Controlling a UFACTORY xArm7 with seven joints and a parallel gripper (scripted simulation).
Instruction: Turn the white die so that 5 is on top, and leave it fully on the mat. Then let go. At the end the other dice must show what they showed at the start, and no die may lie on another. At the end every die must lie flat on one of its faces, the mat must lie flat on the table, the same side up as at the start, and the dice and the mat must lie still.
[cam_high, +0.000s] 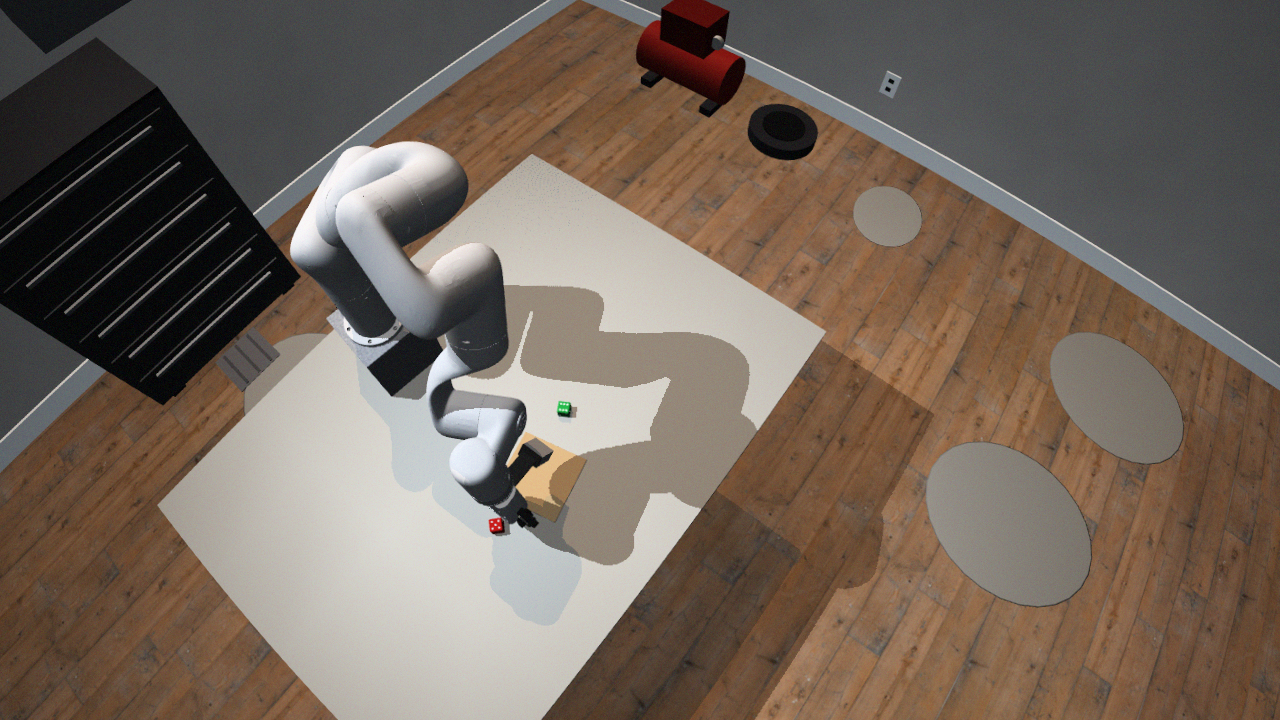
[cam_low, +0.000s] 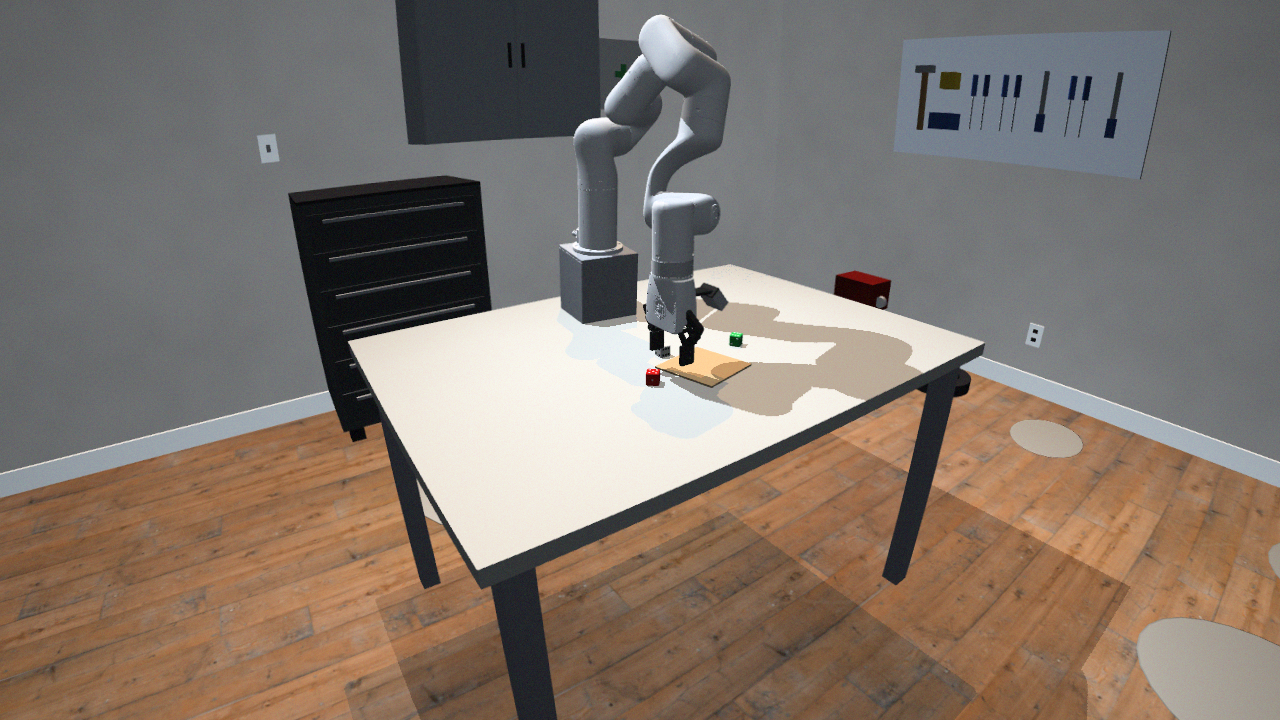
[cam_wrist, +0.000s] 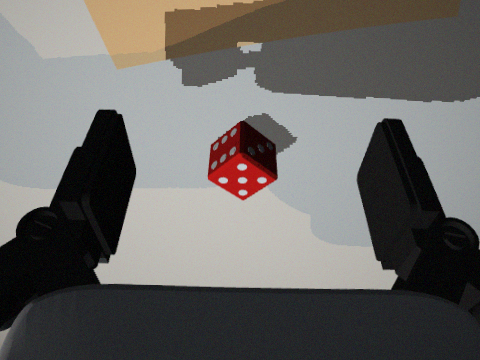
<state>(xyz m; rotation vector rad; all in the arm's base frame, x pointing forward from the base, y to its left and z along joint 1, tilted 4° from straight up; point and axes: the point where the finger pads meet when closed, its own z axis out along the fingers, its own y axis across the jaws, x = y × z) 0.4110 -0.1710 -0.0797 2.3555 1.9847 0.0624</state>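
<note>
Now: the red die 4 cm to the right of my hand, 4 cm below it and 1 cm behind it. Also, from my hand: white die: 9 cm behind, 7 cm to the left, 4 cm below; green die: 23 cm to the left, 4 cm below, 2 cm behind; tan mat: 9 cm to the left, 5 cm below, 1 cm ahead.
</note>
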